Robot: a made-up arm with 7 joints. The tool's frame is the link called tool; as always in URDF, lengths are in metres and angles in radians. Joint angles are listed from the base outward. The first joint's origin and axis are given. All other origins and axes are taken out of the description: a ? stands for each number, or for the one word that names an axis. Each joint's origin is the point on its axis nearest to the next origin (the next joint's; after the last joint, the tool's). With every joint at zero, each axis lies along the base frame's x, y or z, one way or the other. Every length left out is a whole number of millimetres.
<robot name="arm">
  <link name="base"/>
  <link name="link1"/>
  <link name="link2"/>
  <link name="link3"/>
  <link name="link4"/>
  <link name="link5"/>
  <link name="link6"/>
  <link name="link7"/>
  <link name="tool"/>
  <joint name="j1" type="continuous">
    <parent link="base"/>
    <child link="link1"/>
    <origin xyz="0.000 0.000 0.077" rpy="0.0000 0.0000 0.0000"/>
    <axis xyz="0 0 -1"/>
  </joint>
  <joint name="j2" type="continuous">
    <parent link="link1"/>
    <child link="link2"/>
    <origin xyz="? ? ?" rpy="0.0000 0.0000 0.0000"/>
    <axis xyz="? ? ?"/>
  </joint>
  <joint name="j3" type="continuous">
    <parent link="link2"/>
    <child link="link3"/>
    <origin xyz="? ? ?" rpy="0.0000 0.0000 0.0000"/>
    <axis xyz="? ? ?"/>
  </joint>
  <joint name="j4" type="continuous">
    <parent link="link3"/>
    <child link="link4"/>
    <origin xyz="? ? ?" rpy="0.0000 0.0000 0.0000"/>
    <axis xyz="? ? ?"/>
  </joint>
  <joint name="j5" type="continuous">
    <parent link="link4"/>
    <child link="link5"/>
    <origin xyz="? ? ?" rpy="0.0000 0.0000 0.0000"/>
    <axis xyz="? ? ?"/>
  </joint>
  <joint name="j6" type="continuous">
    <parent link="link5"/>
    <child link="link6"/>
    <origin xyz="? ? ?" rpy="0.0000 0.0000 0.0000"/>
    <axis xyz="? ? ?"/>
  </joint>
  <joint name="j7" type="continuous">
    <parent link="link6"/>
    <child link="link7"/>
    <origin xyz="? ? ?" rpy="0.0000 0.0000 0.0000"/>
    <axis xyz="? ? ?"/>
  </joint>
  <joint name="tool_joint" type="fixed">
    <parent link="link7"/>
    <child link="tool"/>
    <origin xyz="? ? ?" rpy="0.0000 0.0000 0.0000"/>
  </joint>
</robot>
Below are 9 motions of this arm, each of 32 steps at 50 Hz.
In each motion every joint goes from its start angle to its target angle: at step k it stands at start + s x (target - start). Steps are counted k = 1, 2, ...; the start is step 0. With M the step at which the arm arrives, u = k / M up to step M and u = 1 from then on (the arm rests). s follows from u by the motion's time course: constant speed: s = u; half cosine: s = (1 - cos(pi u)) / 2; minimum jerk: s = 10 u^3 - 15 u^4 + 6 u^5.
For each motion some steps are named. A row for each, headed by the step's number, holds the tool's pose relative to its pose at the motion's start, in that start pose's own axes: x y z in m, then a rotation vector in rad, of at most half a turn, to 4 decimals.
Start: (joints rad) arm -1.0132 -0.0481 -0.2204 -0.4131 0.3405 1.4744 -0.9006
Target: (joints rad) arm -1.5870 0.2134 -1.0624 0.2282 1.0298 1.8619 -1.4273
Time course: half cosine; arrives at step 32
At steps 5, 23, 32:
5: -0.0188 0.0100 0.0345 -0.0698 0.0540 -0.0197
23: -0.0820 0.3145 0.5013 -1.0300 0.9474 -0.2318
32: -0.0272 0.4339 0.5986 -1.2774 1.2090 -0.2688

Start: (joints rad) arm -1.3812 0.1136 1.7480 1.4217 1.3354 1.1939 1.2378
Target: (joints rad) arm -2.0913 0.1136 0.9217 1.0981 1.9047 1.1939 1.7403
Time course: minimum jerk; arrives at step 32
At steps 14, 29, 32:
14: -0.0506 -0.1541 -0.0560 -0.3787 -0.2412 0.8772
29: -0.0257 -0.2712 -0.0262 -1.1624 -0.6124 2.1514
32: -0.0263 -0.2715 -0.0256 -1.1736 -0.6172 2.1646

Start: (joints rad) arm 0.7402 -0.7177 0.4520 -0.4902 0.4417 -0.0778 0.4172
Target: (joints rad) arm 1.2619 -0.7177 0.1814 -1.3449 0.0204 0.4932 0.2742
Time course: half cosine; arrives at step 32
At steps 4, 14, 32:
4: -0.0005 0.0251 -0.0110 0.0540 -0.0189 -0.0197
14: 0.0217 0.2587 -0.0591 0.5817 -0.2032 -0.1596
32: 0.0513 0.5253 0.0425 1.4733 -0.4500 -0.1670

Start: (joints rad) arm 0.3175 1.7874 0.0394 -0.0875 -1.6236 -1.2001 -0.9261
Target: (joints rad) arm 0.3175 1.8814 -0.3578 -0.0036 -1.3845 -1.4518 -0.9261
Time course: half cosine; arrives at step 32
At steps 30, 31, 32:
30: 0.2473 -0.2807 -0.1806 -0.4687 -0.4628 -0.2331
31: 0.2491 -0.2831 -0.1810 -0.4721 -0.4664 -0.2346
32: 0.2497 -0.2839 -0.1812 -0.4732 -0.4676 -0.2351

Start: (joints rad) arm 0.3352 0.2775 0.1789 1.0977 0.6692 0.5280 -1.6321
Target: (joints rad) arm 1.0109 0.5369 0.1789 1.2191 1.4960 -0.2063 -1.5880
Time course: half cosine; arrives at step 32
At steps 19, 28, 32:
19: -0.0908 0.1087 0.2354 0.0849 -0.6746 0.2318
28: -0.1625 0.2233 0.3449 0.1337 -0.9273 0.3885
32: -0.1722 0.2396 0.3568 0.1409 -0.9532 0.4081

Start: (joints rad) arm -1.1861 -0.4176 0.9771 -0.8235 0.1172 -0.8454 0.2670
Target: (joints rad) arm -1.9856 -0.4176 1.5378 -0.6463 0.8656 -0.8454 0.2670
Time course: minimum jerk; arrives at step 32
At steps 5, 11, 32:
5: 0.0077 -0.0079 0.0035 -0.0157 -0.0070 -0.0103
11: 0.0606 -0.0567 0.0269 -0.1216 -0.0621 -0.0726
32: 0.2940 -0.1744 0.1319 -0.5332 -0.4492 -0.2165

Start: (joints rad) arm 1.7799 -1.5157 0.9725 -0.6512 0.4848 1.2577 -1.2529
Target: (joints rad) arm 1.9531 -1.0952 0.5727 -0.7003 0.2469 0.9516 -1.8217
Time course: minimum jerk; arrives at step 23
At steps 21, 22, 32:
21: 0.2417 -0.1317 0.0623 -0.5520 -0.2153 -0.4172
22: 0.2433 -0.1325 0.0625 -0.5543 -0.2180 -0.4187
32: 0.2435 -0.1326 0.0626 -0.5547 -0.2184 -0.4189

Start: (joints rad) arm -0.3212 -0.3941 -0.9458 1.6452 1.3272 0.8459 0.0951
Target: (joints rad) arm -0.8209 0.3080 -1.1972 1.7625 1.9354 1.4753 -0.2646
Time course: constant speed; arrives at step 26
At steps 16, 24, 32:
16: -0.2691 -0.1282 0.0865 0.6893 -0.1946 0.6892
24: -0.4159 -0.3085 0.0988 0.9855 -0.1303 1.0972
32: -0.4441 -0.3671 0.0947 1.0470 -0.0969 1.2060

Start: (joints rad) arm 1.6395 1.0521 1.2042 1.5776 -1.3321 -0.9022 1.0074
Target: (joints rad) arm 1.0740 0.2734 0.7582 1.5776 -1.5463 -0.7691 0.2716
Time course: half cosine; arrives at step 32
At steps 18, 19, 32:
18: 0.1535 -0.3280 0.2849 -0.5217 -0.3424 -0.3919
19: 0.1633 -0.3490 0.3195 -0.5580 -0.3809 -0.4235
32: 0.2063 -0.4612 0.6230 -0.7970 -0.7126 -0.6486

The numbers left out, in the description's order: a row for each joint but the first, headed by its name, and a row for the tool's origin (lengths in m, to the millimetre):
j2: xyz -0.262 -0.248 0.000, axis -1 0 0
j3: xyz 0.000 0.013 0.102, axis 0 0 -1
j4: xyz -0.421 0.036 0.000, axis -1 0 0
j5: xyz 0.000 -0.132 -0.206, axis 0 -1 0
j6: xyz 0.227 0.000 0.049, axis 1 0 0
j7: xyz 0.000 -0.049 -0.275, axis 0 0 1
tool: xyz -0.201 0.115 0.000

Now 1 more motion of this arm.
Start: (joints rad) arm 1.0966 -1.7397 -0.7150 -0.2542 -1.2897 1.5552 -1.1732
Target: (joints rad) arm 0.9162 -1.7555 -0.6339 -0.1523 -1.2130 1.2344 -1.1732
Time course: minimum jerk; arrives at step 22
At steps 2, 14, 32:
2: -0.0001 -0.0005 -0.0004 -0.0004 -0.0011 -0.0001
14: -0.0155 -0.0547 -0.0407 -0.0414 -0.1304 -0.0196
32: -0.0205 -0.0731 -0.0518 -0.0556 -0.1769 -0.0304

